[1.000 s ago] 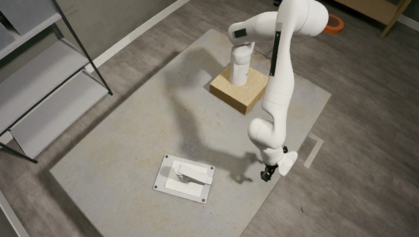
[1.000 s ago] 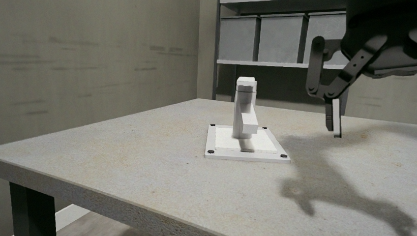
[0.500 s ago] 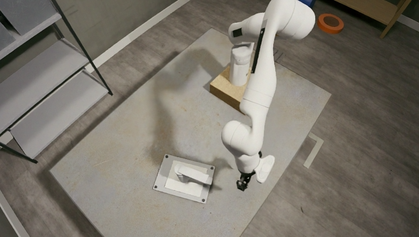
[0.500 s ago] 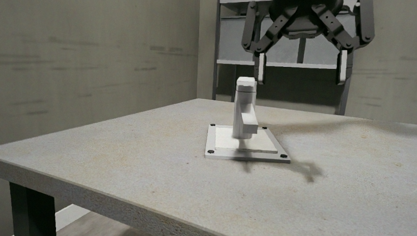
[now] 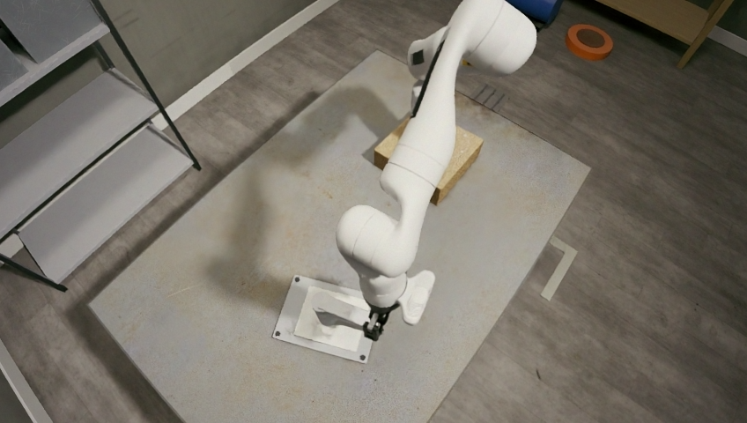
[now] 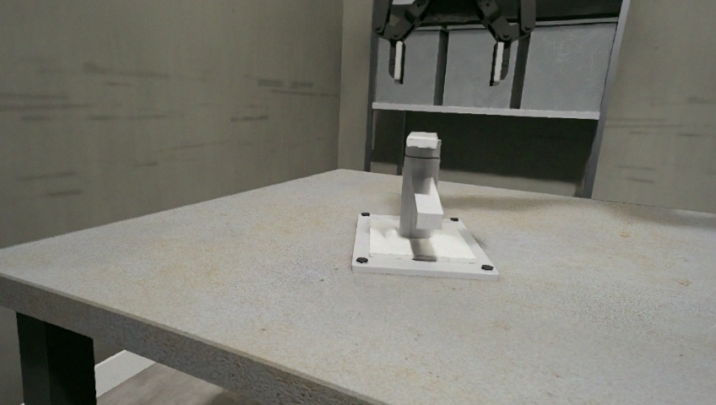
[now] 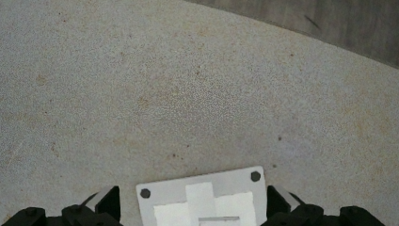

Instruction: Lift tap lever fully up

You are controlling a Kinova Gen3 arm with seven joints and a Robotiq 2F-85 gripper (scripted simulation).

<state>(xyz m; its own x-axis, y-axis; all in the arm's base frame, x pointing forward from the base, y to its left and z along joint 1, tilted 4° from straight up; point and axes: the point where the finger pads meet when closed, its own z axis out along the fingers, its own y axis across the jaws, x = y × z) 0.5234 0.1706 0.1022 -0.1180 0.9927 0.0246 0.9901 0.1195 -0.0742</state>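
My hand is 8 cm to the left of the lever, 7 cm above it and 3 cm short of it. Also, from my hand: white tap (12 cm below, 11 cm to the right, 4 cm ahead).
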